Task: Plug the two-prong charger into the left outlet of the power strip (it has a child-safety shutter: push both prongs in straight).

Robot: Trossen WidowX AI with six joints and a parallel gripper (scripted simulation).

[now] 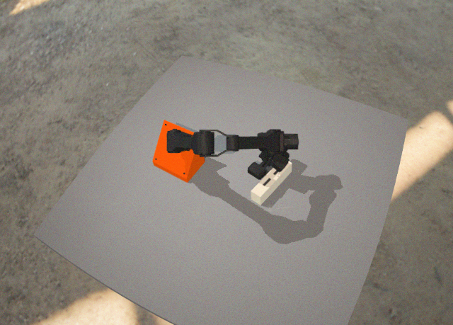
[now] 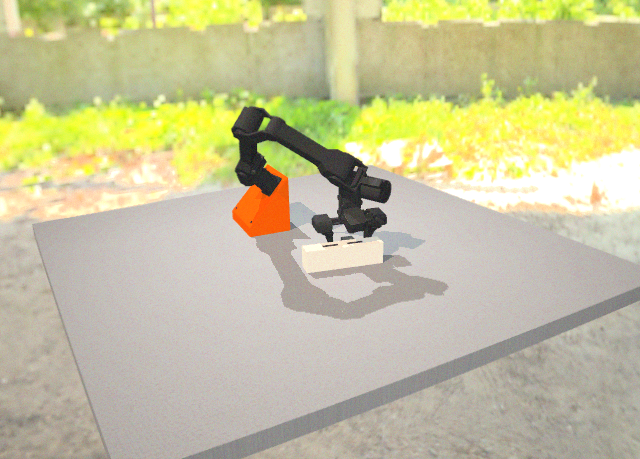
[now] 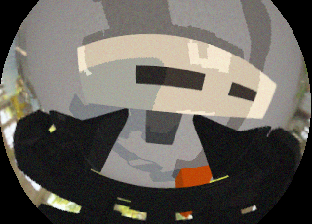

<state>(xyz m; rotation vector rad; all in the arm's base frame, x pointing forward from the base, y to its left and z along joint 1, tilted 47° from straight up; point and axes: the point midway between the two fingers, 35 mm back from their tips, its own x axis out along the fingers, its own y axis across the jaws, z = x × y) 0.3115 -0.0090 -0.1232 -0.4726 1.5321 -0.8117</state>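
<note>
My gripper tip is 20 mm short of the grey charger and 10 mm below it.
</note>
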